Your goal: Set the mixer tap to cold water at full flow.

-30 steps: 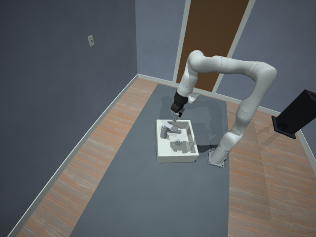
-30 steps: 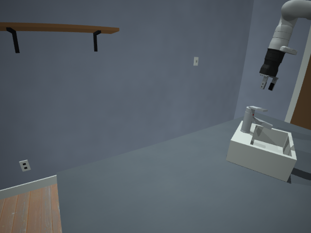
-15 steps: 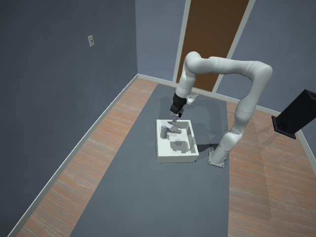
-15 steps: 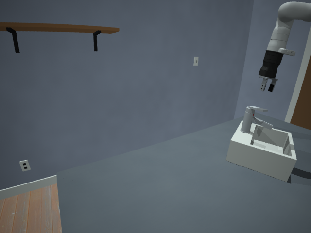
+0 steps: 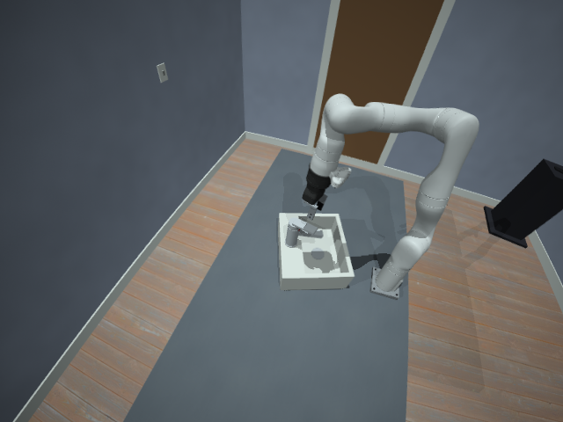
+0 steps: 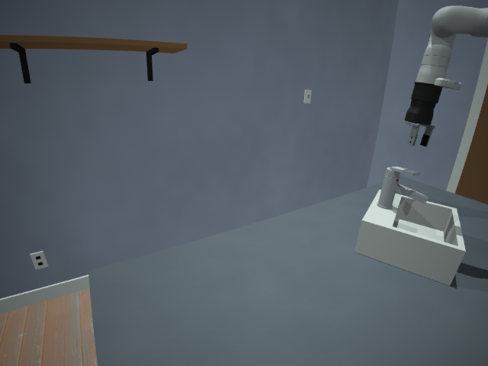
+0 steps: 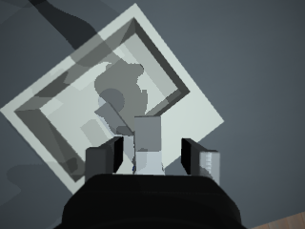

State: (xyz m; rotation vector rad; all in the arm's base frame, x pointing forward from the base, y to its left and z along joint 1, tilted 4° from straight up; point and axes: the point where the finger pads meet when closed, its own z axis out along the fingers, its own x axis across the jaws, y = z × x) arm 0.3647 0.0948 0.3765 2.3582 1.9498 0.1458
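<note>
The flat lever is 2 cm ahead of my hand and 11 cm below it. From my hand the other things lie so: white basin: 4 cm behind, 7 cm to the right, 34 cm below; grey mixer tap: 5 cm ahead, 1 cm to the right, 15 cm below.
</note>
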